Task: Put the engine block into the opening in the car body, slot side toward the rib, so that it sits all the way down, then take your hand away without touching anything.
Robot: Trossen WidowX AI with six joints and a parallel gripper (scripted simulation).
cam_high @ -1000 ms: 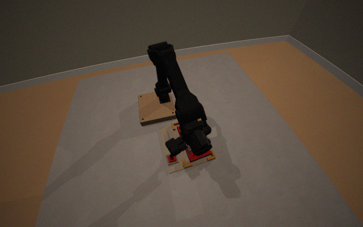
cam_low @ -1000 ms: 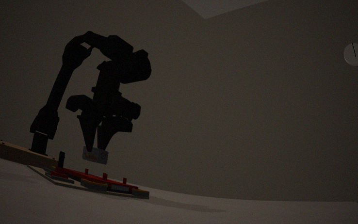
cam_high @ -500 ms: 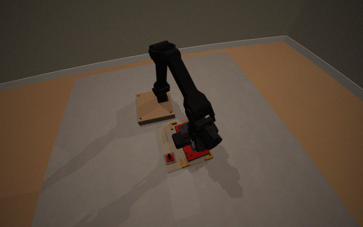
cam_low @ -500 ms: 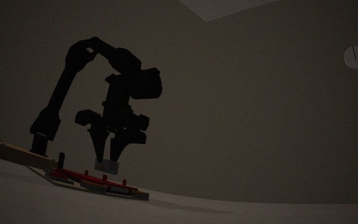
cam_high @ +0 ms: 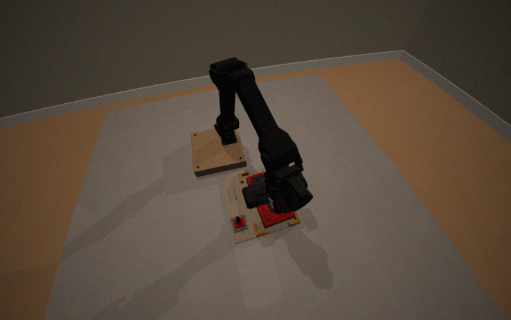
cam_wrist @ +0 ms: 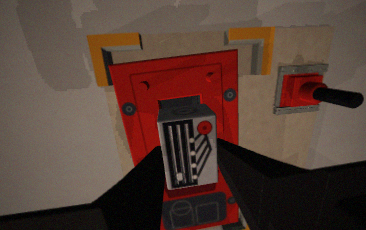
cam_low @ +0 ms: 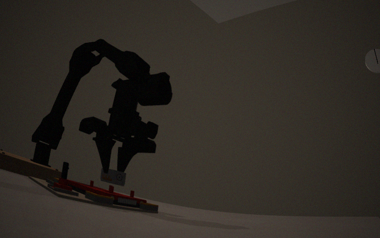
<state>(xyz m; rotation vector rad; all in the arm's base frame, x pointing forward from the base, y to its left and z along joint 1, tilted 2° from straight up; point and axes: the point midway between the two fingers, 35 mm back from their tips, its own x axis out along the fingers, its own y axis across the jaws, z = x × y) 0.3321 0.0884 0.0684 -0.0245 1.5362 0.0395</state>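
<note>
Now: the engine block 1 cm below my gripper tip. Round my gripper tip: black peg 2 cm ahead, 12 cm to the right, 3 cm below.
</note>
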